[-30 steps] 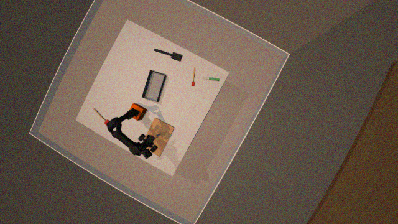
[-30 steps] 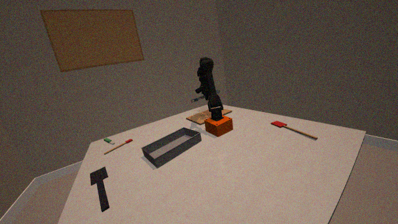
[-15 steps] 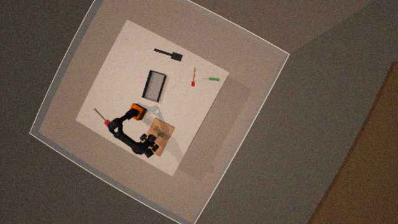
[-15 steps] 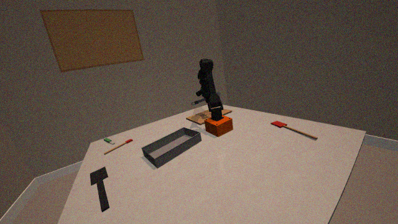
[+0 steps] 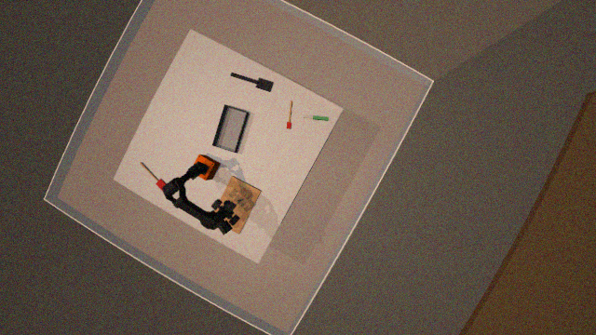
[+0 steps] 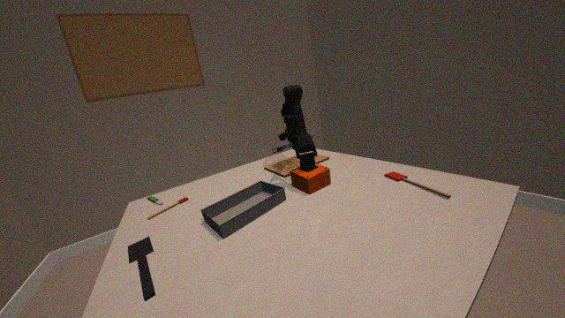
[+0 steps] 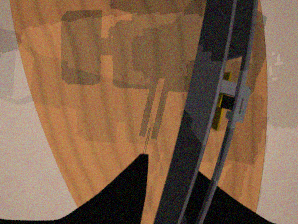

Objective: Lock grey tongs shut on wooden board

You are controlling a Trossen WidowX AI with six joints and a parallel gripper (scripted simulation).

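My gripper tip is 9 cm above the wooden board. Round my gripper tip: red-headed spatula 12 cm behind, 64 cm to the left, 9 cm below; then red-tipped stick 74 cm ahead, 5 cm to the right, 9 cm below; then roasting tin 47 cm ahead, 29 cm to the left, 7 cm below.
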